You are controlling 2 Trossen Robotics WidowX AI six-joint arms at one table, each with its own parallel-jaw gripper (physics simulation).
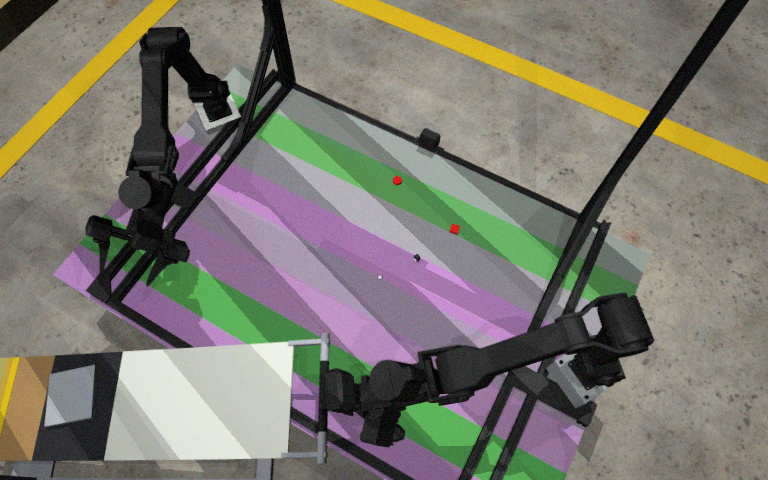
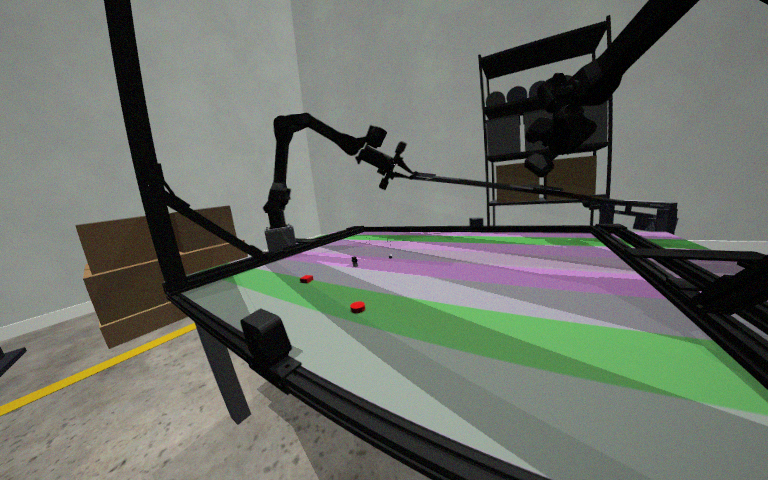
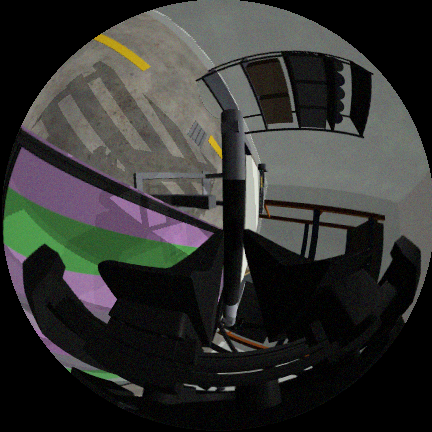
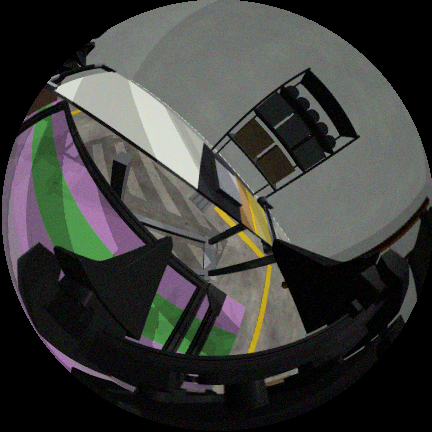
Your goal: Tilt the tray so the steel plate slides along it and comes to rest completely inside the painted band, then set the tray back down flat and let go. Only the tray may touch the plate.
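A long tray point(image 1: 198, 407) point(image 2: 470, 182) point(image 4: 165, 135) has a white stretch, a dark section and a tan and yellow part. It slopes down from the end at my left gripper. The grey steel plate point(image 1: 70, 396) point(image 4: 227, 177) lies on the dark section, close to the tan border. Which section is the painted band I cannot tell. My left gripper point(image 1: 328, 390) point(image 2: 414, 175) point(image 3: 232, 234) is shut on the tray's end handle point(image 1: 323, 367) point(image 3: 233, 210), above the table edge. My right gripper point(image 1: 126, 280) point(image 4: 223, 243) is open and empty, away from the tray.
A red disc point(image 1: 397, 180) point(image 2: 357, 307), a red block point(image 1: 454, 229) point(image 2: 306, 279) and a small dark cube point(image 1: 416, 258) point(image 2: 354, 260) lie on the striped table point(image 1: 317, 152). Black frame posts point(image 1: 572, 243) rise at its sides. A shelf unit point(image 2: 608, 113) stands behind.
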